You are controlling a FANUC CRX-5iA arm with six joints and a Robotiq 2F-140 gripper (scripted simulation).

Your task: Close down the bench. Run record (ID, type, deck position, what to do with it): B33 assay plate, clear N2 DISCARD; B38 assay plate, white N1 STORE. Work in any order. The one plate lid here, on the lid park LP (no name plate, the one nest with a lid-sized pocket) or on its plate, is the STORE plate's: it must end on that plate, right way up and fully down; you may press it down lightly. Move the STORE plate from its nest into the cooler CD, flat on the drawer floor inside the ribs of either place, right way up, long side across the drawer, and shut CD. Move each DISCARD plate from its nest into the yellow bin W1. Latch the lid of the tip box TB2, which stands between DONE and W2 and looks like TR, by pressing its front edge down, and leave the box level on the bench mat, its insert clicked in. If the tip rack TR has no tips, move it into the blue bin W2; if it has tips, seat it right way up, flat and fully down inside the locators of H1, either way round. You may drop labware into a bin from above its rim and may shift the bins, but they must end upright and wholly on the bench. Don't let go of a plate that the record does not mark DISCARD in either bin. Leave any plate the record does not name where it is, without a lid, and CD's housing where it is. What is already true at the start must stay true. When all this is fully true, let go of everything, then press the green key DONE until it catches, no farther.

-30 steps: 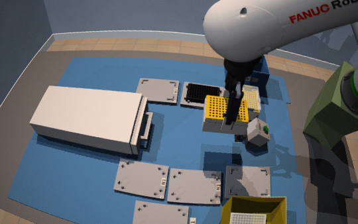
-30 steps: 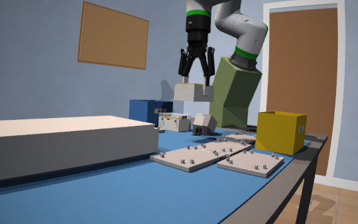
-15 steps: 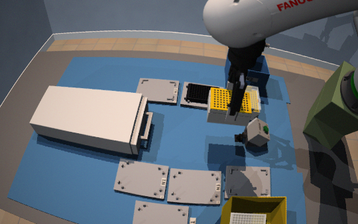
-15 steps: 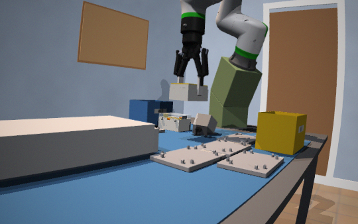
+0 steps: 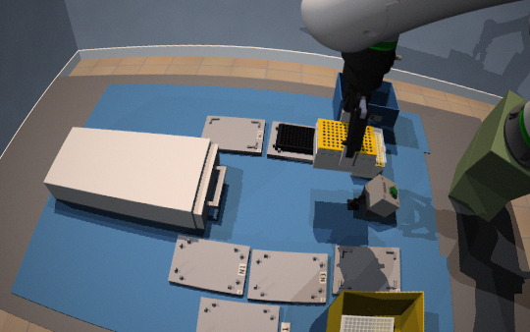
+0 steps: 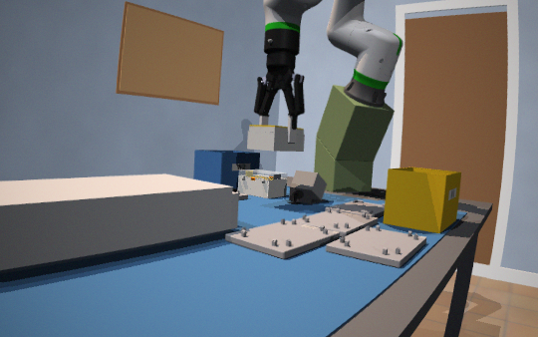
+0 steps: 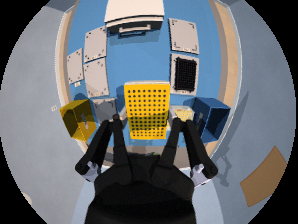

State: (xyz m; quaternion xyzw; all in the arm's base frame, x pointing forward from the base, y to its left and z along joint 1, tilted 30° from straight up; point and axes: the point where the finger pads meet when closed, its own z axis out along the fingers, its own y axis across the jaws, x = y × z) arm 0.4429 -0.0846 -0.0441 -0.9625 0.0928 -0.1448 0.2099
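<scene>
Now: hand 14 cm past the green key DONE, 12 cm above it and 4 cm to the right of it. Also, from my hand: black plate: 17 cm below, 16 cm to the right, 6 cm ahead; tip box TB2: 15 cm below, 11 cm to the right, 11 cm behind; tip rack TR: 1 cm below, 1 cm behind.
</scene>
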